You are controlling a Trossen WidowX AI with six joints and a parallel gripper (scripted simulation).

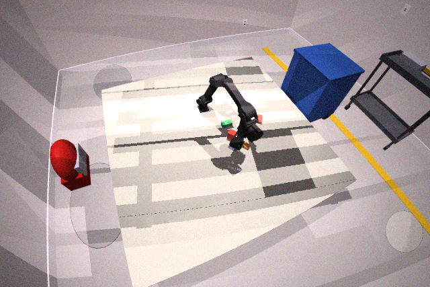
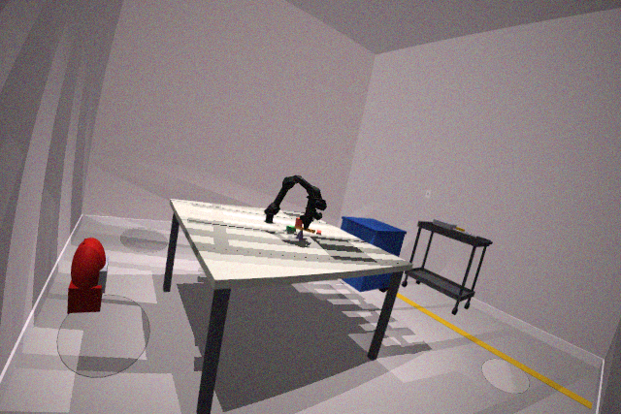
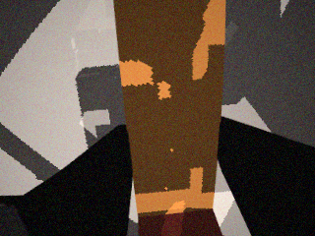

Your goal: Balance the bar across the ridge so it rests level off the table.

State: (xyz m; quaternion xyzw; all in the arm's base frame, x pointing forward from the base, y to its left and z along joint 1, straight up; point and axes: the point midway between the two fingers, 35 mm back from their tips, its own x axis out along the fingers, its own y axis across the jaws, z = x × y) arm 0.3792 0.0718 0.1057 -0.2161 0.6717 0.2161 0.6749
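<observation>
The orange bar is 30 mm behind my gripper tip, 20 mm to the right of it and 20 mm above it. Also, from my gripper tip: red block (240 mm to the left, 150 mm behind, 60 mm below); then green block (190 mm behind, 50 mm below, 10 mm to the left).
</observation>
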